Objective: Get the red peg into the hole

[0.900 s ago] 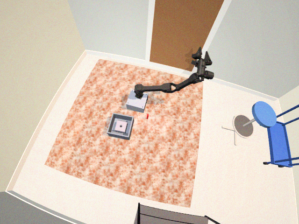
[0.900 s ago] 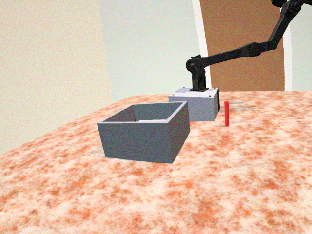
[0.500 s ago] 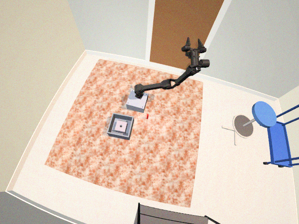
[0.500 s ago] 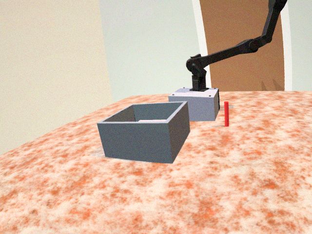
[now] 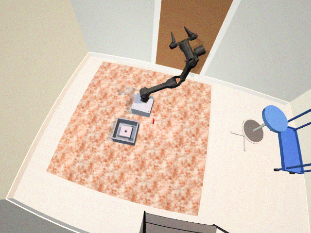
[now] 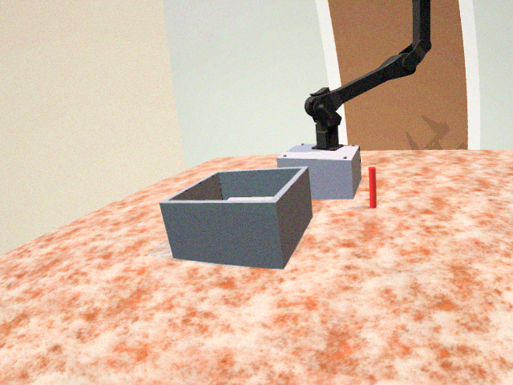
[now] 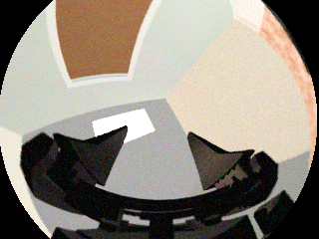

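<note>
Now: gripper tip 650 mm above the red peg, 370 mm short of it and 40 mm to the right of it. Also, from my gripper tip: pale plate (650 mm below, 570 mm ahead, 130 mm to the right); grey box (670 mm below, 570 mm ahead, 130 mm to the right).
</note>
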